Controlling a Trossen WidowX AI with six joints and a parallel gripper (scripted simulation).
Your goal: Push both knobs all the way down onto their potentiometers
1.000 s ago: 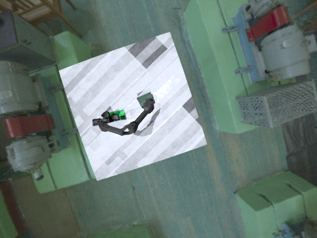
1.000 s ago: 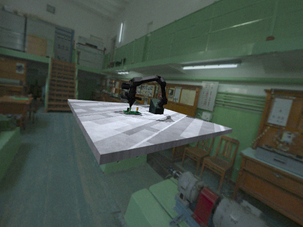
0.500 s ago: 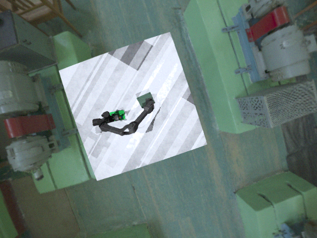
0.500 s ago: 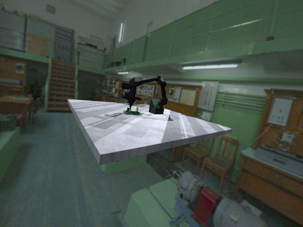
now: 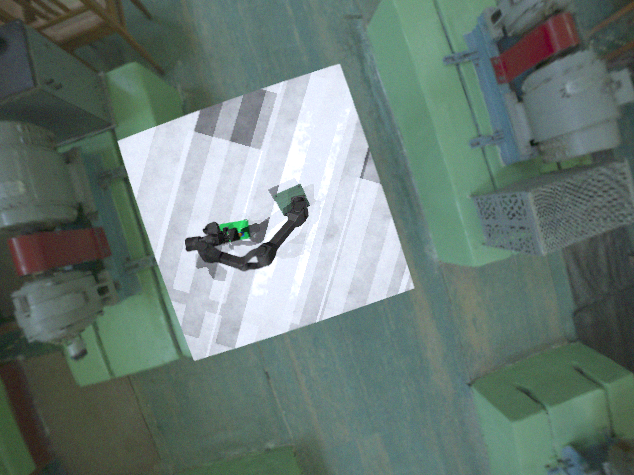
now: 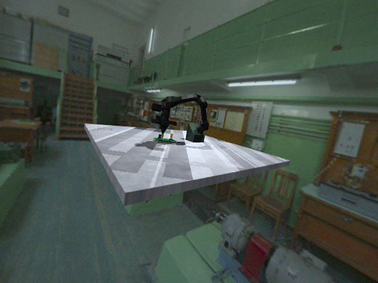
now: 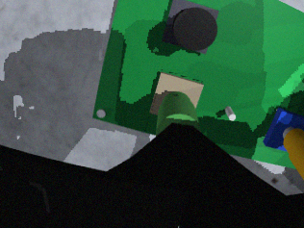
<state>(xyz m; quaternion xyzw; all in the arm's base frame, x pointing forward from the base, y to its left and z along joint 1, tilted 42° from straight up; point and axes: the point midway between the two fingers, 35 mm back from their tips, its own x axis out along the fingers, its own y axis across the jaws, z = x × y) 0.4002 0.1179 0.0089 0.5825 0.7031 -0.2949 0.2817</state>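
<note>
The green knob lies 20 mm below my gripper tip.
</note>
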